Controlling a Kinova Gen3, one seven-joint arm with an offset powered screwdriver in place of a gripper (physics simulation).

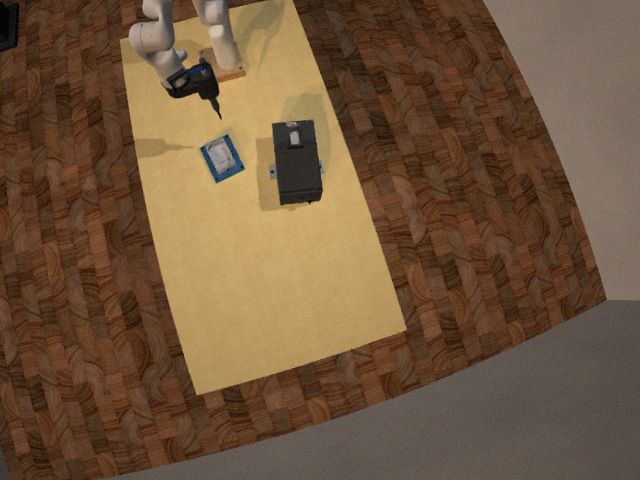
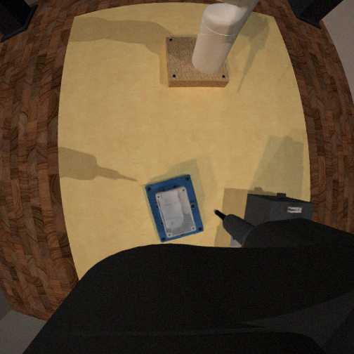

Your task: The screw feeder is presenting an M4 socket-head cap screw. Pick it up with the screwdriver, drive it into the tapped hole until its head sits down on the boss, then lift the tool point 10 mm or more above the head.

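Image 2 has a screw feeder [image 2: 254, 212] in it, and there's a blue plate [image 2: 154, 187] there as well.
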